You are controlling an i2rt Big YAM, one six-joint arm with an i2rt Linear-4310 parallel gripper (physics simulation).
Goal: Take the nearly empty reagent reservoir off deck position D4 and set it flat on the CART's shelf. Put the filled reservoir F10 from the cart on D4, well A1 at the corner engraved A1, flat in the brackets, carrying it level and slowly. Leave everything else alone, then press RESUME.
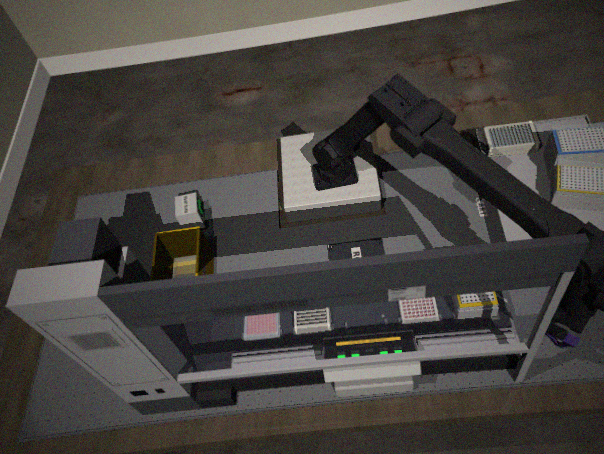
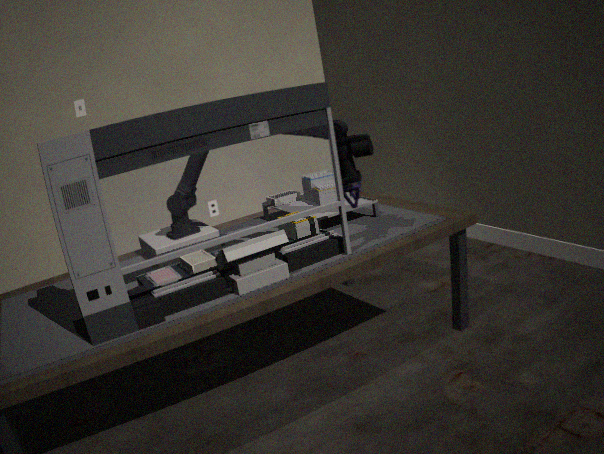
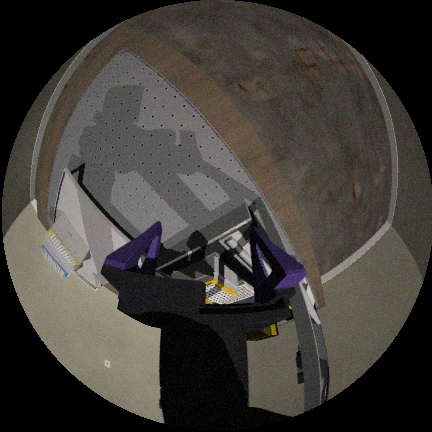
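Pixels of known places: gripper, fingertip midpoint: point(image 1: 569, 327) point(image 2: 356, 203) point(image 3: 205, 227); arm's base at its link origin: point(image 1: 335, 175).
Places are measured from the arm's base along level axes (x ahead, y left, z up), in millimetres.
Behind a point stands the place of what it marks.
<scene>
A white reservoir with dark slots point(image 1: 312, 320) {x 434, y -127, z 7 mm} point(image 2: 197, 261) {x 433, y -140, z 23 mm} sits on the machine's deck; its D4 label is not legible. A second white reservoir with grey-blue channels point(image 1: 510, 138) {x 13, y 480, z 22 mm} point(image 2: 283, 198) {x 49, y 457, z 24 mm} point(image 3: 90, 278) {x 49, y 461, z 18 mm} stands on the pale cart point(image 1: 520, 187) point(image 2: 368, 203) {x 412, y 602, z 2 mm} point(image 3: 75, 192) {x 390, y 590, z -1 mm}. Its F10 and A1 marks are not legible. My gripper point(image 1: 563, 338) {x 584, y 388, z 77 mm} point(image 2: 353, 194) {x 584, y 388, z 77 mm} point(image 3: 205, 227) {x 584, y 388, z 77 mm}, with purple fingertips, is open and empty. It hangs beside the machine's right end post, above the table and away from both reservoirs. The RESUME marking cannot be read; a dark box with an R label point(image 1: 356, 252) {x 233, y 14, z -52 mm} lies behind the machine.
The machine's overhead beam point(image 1: 340, 277) {x 601, y -46, z 465 mm} point(image 2: 210, 125) {x 597, y -90, z 428 mm} and right post point(image 1: 545, 327) {x 632, y 295, z 216 mm} point(image 2: 339, 180) {x 632, y 292, z 183 mm} stand close to the arm. A yellow-rimmed rack point(image 1: 477, 301) point(image 2: 304, 227) {x 495, y 230, z 29 mm} point(image 3: 227, 294) {x 479, y 222, z 56 mm} and pink plate point(image 1: 262, 326) point(image 2: 164, 275) sit on the deck. Blue-rimmed point(image 1: 582, 140) {x 131, y 597, z 98 mm} and yellow-rimmed point(image 1: 582, 178) {x 219, y 570, z 64 mm} racks stand on the cart.
</scene>
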